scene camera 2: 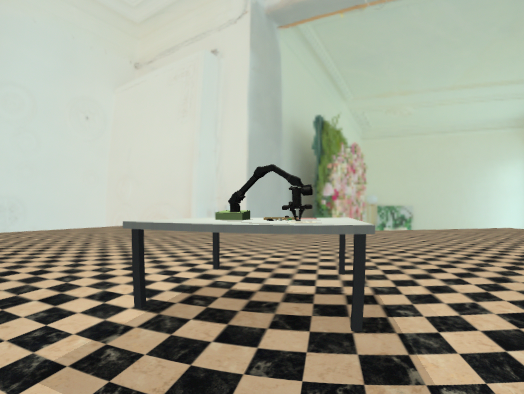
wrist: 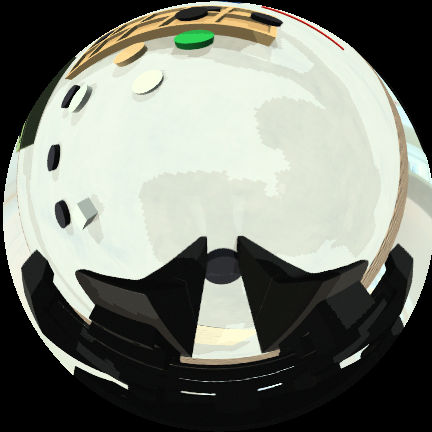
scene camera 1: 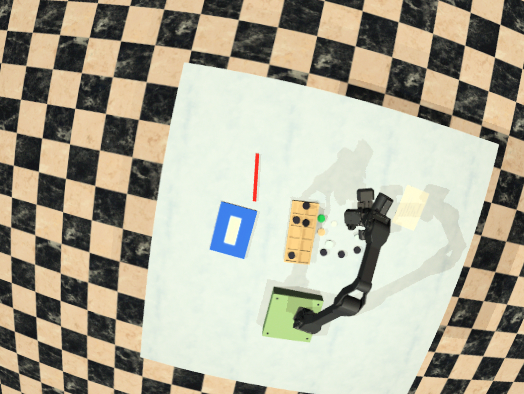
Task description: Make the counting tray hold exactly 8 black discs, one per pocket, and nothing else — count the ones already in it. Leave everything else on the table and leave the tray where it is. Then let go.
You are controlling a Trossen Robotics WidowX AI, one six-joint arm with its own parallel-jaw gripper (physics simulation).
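Observation:
The wooden counting tray [scene camera 1: 294, 245] [wrist: 235, 31] holds one black disc [scene camera 1: 306, 205] at its top end in scene view 1, two side by side below it [scene camera 1: 296, 220] [scene camera 1: 305, 223], and one black disc [scene camera 1: 291, 255] in the bottom left pocket. Three loose black discs [scene camera 1: 323, 252] [scene camera 1: 341, 254] [scene camera 1: 357, 249] lie right of the tray; they show at left in the wrist view. My gripper [scene camera 2: 298, 218] [wrist: 221, 241] is low at the table, shut on another black disc [wrist: 222, 267], with a fingertip at each side. The arm hides this disc in scene view 1.
A green disc [scene camera 1: 321, 218] [wrist: 194, 39], a tan disc [scene camera 1: 321, 232] [wrist: 130, 54] and two white discs [wrist: 148, 81] [wrist: 80, 98] lie beside the tray. A pale cube [wrist: 86, 212], a blue rectangle [scene camera 1: 217, 235], a red strip [scene camera 1: 256, 177] and a paper [scene camera 1: 411, 207] are around.

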